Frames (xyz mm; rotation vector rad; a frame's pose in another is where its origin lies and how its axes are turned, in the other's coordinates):
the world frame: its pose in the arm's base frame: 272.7 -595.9 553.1 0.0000 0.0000 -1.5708
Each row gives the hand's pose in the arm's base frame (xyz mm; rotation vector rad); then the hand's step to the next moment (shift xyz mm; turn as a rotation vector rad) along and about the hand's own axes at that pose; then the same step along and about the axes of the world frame.
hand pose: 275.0 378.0 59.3 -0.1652 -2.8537 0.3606
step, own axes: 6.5 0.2 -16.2 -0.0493 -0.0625 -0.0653
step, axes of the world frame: -4.8 -1.9 16.7 0.0523 0.0599 0.0654
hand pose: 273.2 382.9 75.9 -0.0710 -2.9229 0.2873
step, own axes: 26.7 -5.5 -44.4 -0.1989 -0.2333 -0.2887
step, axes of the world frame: -4.7 -17.1 49.0 0.1878 0.2475 0.2842
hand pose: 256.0 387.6 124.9 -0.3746 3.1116 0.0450
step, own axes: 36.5 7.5 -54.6 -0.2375 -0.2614 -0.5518
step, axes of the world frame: 3.0 -37.4 54.4 0.2137 0.2907 0.5468
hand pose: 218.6 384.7 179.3 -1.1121 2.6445 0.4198
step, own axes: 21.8 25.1 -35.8 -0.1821 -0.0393 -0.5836
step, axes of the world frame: 10.1 -36.9 30.3 0.1126 0.0886 0.5956
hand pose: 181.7 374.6 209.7 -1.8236 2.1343 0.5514
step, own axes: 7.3 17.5 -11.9 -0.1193 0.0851 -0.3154
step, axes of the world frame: 9.6 -18.0 9.1 0.0286 -0.0535 0.3424
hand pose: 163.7 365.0 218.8 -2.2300 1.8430 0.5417
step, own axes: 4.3 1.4 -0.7 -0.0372 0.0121 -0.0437
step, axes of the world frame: 4.4 -0.6 -1.0 -0.0146 -0.0109 0.0557
